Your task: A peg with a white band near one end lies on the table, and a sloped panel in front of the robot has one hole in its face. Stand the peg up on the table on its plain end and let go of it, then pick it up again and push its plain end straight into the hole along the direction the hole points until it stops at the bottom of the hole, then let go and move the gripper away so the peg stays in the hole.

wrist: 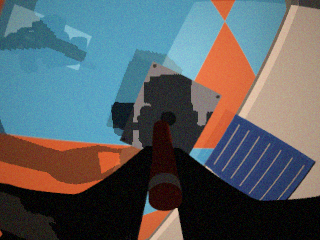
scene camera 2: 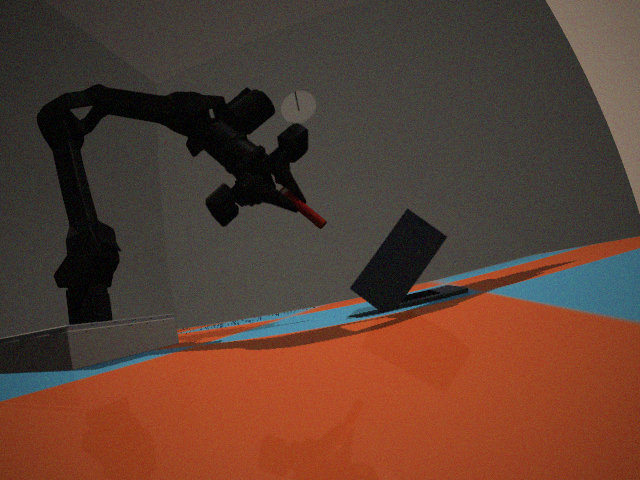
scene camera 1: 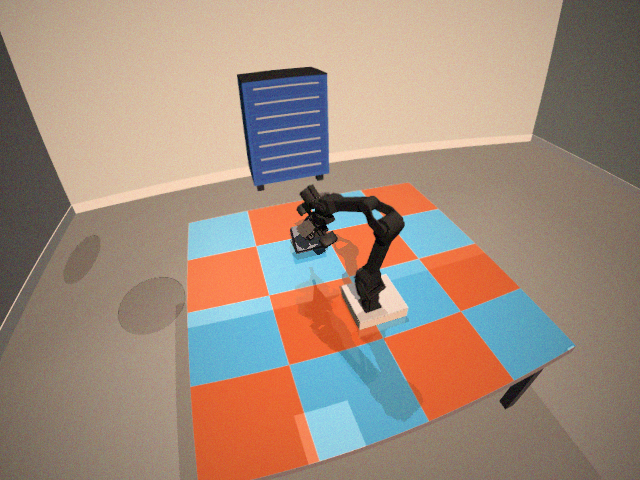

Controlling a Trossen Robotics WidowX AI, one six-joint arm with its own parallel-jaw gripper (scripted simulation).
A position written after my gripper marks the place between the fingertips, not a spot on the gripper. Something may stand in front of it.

Note:
My gripper (scene camera 2: 301,206) carries a red peg. Also in view: a sloped panel (wrist: 163,90).
My gripper is seen too in the wrist view (wrist: 162,153) and in scene camera 1 (scene camera 1: 312,231).

